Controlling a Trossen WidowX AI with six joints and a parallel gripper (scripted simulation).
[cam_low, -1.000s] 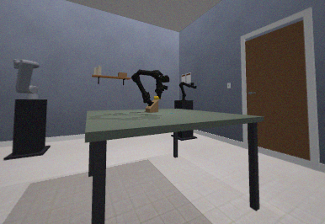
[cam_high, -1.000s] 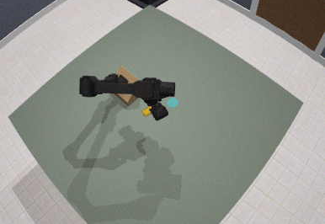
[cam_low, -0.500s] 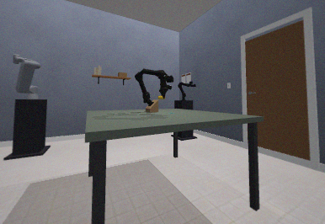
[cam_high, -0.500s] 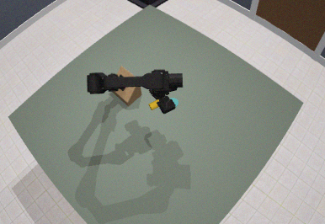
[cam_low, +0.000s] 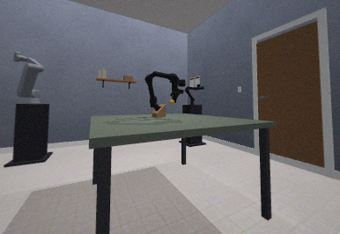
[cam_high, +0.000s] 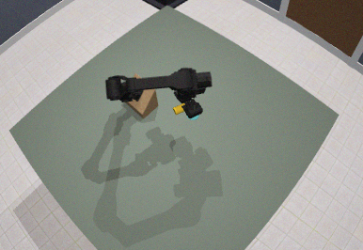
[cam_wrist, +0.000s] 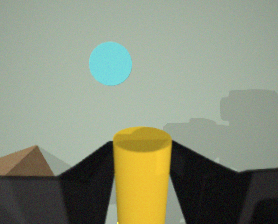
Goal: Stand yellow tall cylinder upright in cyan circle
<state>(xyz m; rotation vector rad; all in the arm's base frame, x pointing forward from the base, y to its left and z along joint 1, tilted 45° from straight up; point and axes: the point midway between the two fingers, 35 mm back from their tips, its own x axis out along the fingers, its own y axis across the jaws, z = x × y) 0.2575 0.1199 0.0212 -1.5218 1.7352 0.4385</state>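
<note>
Right now my hand is 18 cm above the cyan circle, 6 cm to the right of it and 2 cm past it. From my hand the other things lie so: yellow tall cylinder (2 cm to the right, 2 cm below, 1 cm behind).
</note>
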